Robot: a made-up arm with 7 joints.
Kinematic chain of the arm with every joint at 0, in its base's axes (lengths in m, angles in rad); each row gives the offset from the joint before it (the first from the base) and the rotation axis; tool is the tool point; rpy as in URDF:
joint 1: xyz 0 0 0.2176 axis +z
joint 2: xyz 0 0 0 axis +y
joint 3: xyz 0 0 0.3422 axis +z
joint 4: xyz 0.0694 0 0 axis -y
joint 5: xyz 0.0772 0 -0.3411 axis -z
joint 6: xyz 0 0 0 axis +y
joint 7: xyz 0.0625 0 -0.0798 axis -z
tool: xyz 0 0 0 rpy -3.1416 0 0
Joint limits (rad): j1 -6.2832..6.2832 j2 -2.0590..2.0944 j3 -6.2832..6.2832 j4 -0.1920..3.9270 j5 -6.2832..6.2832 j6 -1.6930..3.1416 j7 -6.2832..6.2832
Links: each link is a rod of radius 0.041 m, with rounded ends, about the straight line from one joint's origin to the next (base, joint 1, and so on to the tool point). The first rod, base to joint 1, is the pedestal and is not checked.
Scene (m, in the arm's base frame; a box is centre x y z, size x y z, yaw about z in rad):
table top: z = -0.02
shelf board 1: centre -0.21 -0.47 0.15 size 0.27 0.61 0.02 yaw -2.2
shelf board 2: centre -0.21 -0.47 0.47 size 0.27 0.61 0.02 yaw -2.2
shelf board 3: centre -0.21 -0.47 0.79 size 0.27 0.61 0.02 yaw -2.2
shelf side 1: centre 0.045 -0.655 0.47 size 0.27 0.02 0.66 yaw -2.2
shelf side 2: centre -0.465 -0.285 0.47 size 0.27 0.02 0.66 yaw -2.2
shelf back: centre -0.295 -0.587 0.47 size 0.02 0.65 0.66 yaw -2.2
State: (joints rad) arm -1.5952 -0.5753 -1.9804 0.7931 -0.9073 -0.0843 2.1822
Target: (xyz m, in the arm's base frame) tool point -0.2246 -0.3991 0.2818
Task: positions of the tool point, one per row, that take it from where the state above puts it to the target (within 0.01 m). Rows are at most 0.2 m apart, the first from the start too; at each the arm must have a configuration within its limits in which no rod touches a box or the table.
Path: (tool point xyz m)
1: -0.4109 0.0253 0.2781
2: -0.3320 -0.1094 0.2898
3: -0.2143 -0.1906 0.2918
4: -0.0864 -0.2092 0.2818
5: -0.1459 -0.2710 0.2734
6: -0.1950 -0.3325 0.2728
7: -0.2246 -0.3991 0.2818

